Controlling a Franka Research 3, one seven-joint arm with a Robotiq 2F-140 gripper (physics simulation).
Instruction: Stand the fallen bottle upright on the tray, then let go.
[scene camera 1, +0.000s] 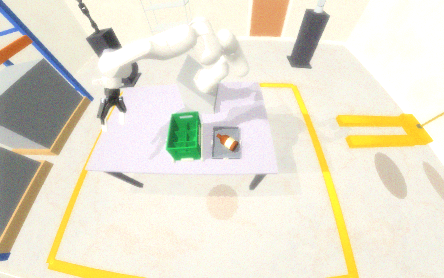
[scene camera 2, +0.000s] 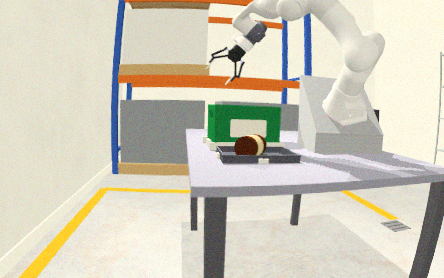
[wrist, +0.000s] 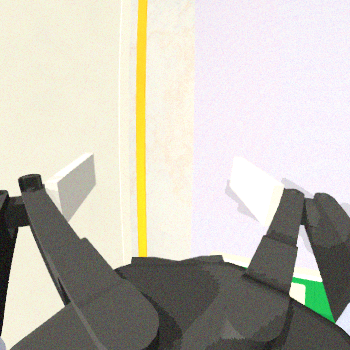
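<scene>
A brown bottle (scene camera 1: 227, 142) (scene camera 2: 250, 145) with a cream label lies on its side in the grey tray (scene camera 1: 215, 154) (scene camera 2: 287, 158). In scene camera 1 its neck points to the upper left, toward the crate side, and its base to the lower right. In scene camera 2 its base faces the camera. My gripper (scene camera 1: 113, 125) (scene camera 2: 218, 74) (wrist: 164, 169) is open with nothing between its fingers. It hangs high above the table's far left part in scene camera 1, well apart from the bottle. The bottle and tray do not show in the wrist view.
A green crate (scene camera 1: 185, 151) (scene camera 2: 245, 113) (wrist: 320, 295) with compartments stands on the table (scene camera 1: 135, 157) (scene camera 2: 320, 182) (wrist: 270, 90), close beside the tray. The arm's grey pedestal (scene camera 1: 192, 92) (scene camera 2: 340, 143) stands at the table's back edge in scene camera 1. A tall rack (scene camera 2: 117, 100) stands beyond the table.
</scene>
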